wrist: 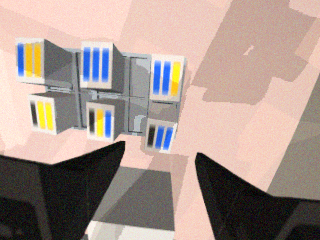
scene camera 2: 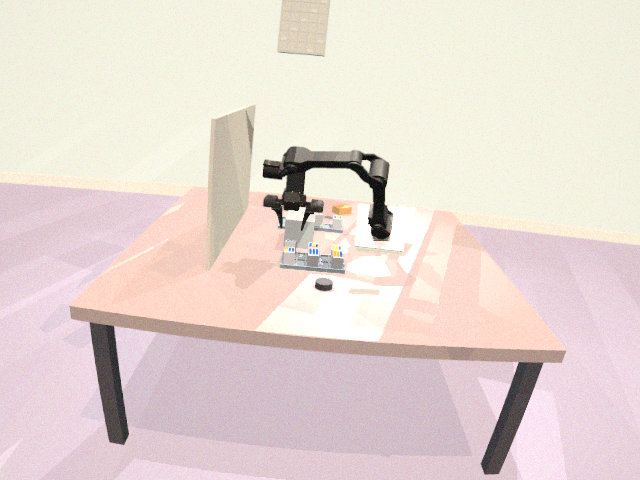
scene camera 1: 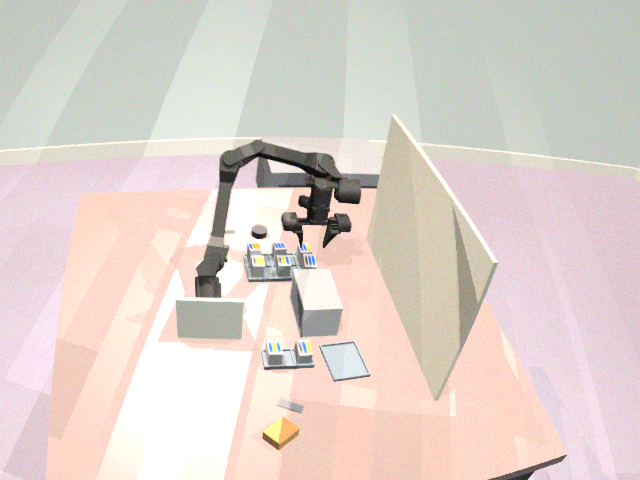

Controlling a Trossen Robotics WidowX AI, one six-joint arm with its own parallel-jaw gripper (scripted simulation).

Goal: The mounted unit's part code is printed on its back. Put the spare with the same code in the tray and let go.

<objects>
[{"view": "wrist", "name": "my gripper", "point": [160, 151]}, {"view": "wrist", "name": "grey spare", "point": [162, 122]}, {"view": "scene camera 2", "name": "my gripper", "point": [291, 229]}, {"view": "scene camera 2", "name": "mounted unit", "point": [293, 221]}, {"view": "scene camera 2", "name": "tall beige panel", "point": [231, 140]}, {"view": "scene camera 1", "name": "my gripper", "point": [312, 247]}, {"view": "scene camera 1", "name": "flat tray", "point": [345, 362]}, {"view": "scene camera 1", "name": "mounted unit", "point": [316, 305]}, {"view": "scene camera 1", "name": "tall beige panel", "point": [437, 268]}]
</objects>
